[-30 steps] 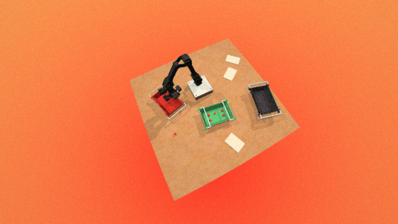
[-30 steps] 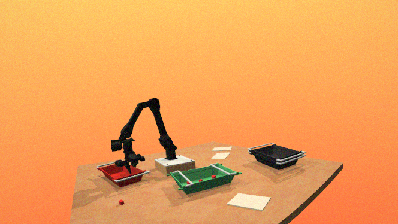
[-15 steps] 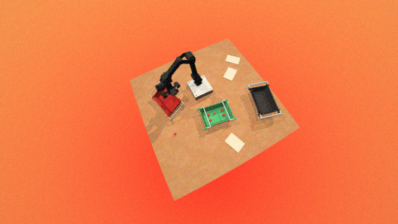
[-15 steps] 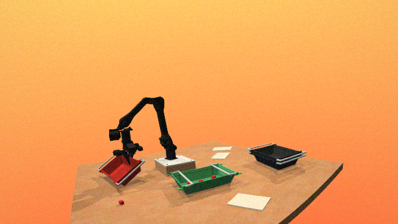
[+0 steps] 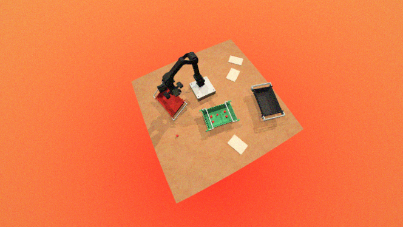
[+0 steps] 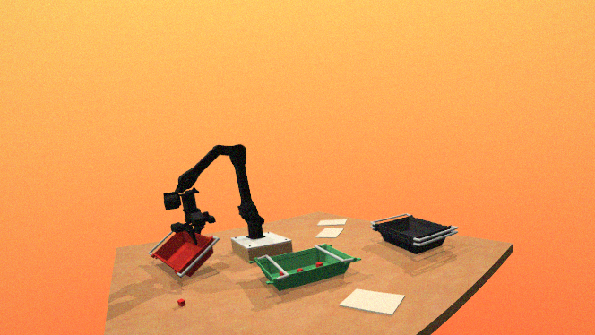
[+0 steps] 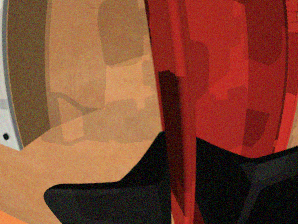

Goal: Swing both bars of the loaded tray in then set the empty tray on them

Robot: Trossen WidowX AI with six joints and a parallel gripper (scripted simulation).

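My gripper tip is now 8 cm to the left of the red tray, 1 cm short of it and 1 cm above it. From my gripper tip the other things lie so: red block (31 cm ahead, 22 cm to the right, 7 cm below).
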